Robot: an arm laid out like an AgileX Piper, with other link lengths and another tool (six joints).
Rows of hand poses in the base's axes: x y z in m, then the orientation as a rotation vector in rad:
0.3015, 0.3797, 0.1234, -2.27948, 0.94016, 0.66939
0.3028, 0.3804, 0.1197, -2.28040, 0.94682, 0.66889
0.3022, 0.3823, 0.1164, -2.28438, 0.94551, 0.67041
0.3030, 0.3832, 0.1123, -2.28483, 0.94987, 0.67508
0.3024, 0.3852, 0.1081, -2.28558, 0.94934, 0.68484
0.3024, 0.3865, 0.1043, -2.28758, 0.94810, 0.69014
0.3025, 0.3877, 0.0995, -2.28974, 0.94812, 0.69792
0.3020, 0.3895, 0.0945, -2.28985, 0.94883, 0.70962
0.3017, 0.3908, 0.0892, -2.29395, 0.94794, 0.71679
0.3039, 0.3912, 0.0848, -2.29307, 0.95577, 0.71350
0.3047, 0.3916, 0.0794, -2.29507, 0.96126, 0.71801
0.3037, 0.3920, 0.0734, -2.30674, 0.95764, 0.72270
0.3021, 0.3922, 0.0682, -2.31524, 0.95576, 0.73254
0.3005, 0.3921, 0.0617, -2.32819, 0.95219, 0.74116
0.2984, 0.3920, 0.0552, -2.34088, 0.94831, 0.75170
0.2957, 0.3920, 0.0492, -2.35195, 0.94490, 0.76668
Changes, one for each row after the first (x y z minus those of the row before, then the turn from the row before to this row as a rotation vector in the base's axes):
0.0013, 0.0007, -0.0037, -0.00378, 0.00186, -0.00348
-0.0006, 0.0019, -0.0033, -0.00263, 0.00095, 0.00293
0.0008, 0.0009, -0.0041, -0.00195, 0.00477, -0.00100
-0.0006, 0.0020, -0.0042, 0.00038, 0.00686, 0.00324
0.0000, 0.0013, -0.0038, -0.00071, 0.00353, 0.00302
0.0001, 0.0012, -0.0048, -0.00124, 0.00572, 0.00305
-0.0005, 0.0018, -0.0050, 0.00042, 0.00861, 0.00278
-0.0003, 0.0013, -0.0053, -0.00252, 0.00511, 0.00428
0.0022, 0.0004, -0.0044, -0.00308, 0.00004, -0.00561
0.0008, 0.0004, -0.0054, -0.00387, 0.00507, -0.00092
-0.0010, 0.0004, -0.0060, -0.00769, 0.00298, 0.00861
-0.0016, 0.0002, -0.0052, -0.00556, 0.00700, 0.00751
-0.0016, -0.0001, -0.0065, -0.00858, 0.00589, 0.01015
-0.0021, -0.0001, -0.0065, -0.00816, 0.00716, 0.01066
-0.0027, 0.0000, -0.0060, -0.00689, 0.01037, 0.01073

